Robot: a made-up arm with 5 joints. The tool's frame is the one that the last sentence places.
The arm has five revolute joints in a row. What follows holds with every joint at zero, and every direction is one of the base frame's. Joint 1 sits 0.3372 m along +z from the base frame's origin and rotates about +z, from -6.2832 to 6.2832 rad. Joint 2 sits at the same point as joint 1 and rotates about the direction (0, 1, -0.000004), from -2.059 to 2.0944 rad. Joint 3 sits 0.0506 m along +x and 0.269 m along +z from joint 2 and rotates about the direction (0, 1, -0.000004), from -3.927 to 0.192 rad. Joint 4 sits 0.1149 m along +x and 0.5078 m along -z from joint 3 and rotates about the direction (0, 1, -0.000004), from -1.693 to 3.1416 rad. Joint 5 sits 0.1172 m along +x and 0.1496 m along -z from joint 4 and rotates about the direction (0, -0.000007, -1), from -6.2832 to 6.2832 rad. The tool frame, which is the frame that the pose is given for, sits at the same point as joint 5; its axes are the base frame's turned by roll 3.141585, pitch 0 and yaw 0 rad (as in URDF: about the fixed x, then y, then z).
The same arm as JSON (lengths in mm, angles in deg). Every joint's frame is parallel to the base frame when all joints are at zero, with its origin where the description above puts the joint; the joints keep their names.
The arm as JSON. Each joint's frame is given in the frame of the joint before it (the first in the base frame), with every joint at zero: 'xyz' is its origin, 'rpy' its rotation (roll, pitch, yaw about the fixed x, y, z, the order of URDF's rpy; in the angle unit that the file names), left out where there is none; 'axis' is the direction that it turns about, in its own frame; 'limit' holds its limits. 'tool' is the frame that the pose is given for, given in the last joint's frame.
{
  "units": {
    "length": "mm",
    "angle": "deg"
  },
  "joints": [
    {
      "name": "joint 1",
      "type": "revolute",
      "origin": {
        "xyz": [
          0.0,
          0.0,
          337.2
        ]
      },
      "axis": [
        0.0,
        0.0,
        1.0
      ],
      "limit": {
        "lower": -360.0,
        "upper": 360.0
      }
    },
    {
      "name": "joint 2",
      "type": "revolute",
      "origin": {
        "xyz": [
          0.0,
          0.0,
          0.0
        ]
      },
      "axis": [
        0.0,
        1.0,
        0.0
      ],
      "limit": {
        "lower": -117.97,
        "upper": 120.0
      }
    },
    {
      "name": "joint 3",
      "type": "revolute",
      "origin": {
        "xyz": [
          50.6,
          0.0,
          269.0
        ]
      },
      "axis": [
        0.0,
        1.0,
        0.0
      ],
      "limit": {
        "lower": -225.0,
        "upper": 11.0
      }
    },
    {
      "name": "joint 4",
      "type": "revolute",
      "origin": {
        "xyz": [
          114.9,
          0.0,
          -507.8
        ]
      },
      "axis": [
        0.0,
        1.0,
        0.0
      ],
      "limit": {
        "lower": -97.0,
        "upper": 180.0
      }
    },
    {
      "name": "joint 5",
      "type": "revolute",
      "origin": {
        "xyz": [
          117.2,
          0.0,
          -149.6
        ]
      },
      "axis": [
        0.0,
        0.0,
        -1.0
      ],
      "limit": {
        "lower": -360.0,
        "upper": 360.0
      }
    }
  ],
  "tool": {
    "origin": {
      "xyz": [
        0.0,
        0.0,
        0.0
      ],
      "rpy": [
        180.0,
        0.0,
        0.0
      ]
    }
  }
}

